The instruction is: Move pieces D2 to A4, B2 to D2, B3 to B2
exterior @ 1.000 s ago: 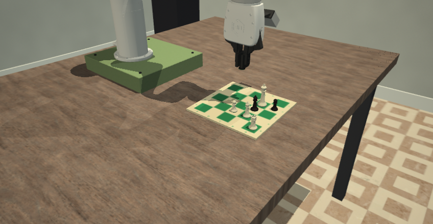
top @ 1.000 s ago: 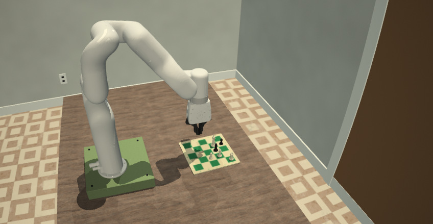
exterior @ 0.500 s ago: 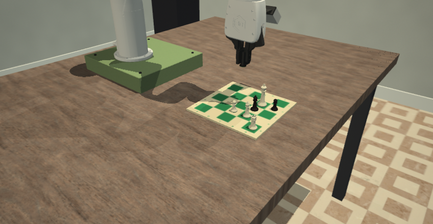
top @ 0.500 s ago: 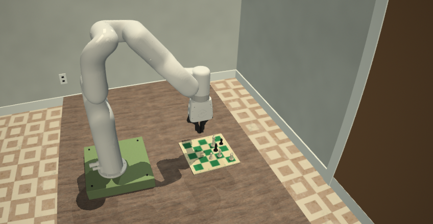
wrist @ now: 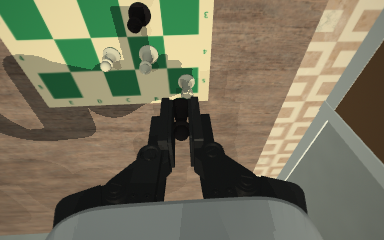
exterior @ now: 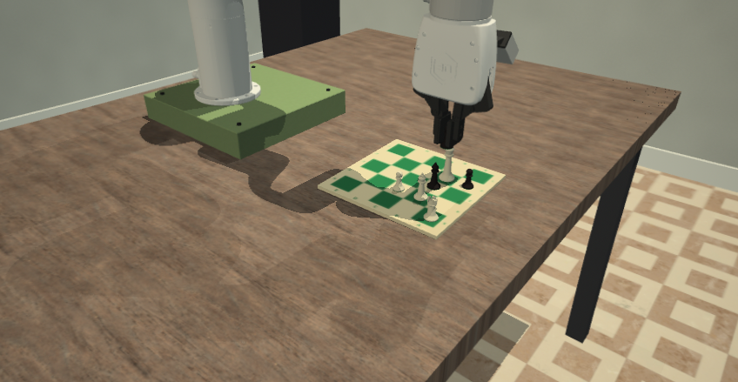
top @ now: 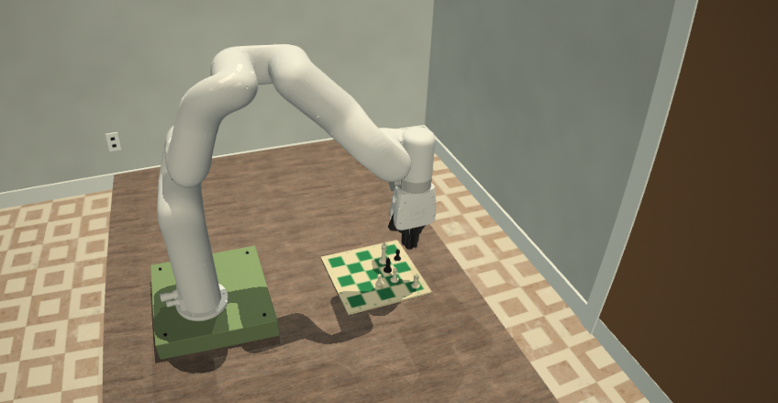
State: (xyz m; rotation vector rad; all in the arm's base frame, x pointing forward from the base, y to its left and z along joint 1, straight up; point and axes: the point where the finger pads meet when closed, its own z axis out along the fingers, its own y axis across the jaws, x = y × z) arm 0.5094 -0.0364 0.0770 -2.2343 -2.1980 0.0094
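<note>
The black bishop is 4 cm behind my hand, 4 cm to the left of it and 10 cm below it. Round my hand: chessboard 7 cm behind, 4 cm to the left, 13 cm below; then white pawn 8 cm behind, 11 cm below; then white king 3 cm behind, 8 cm to the left, 9 cm below.
</note>
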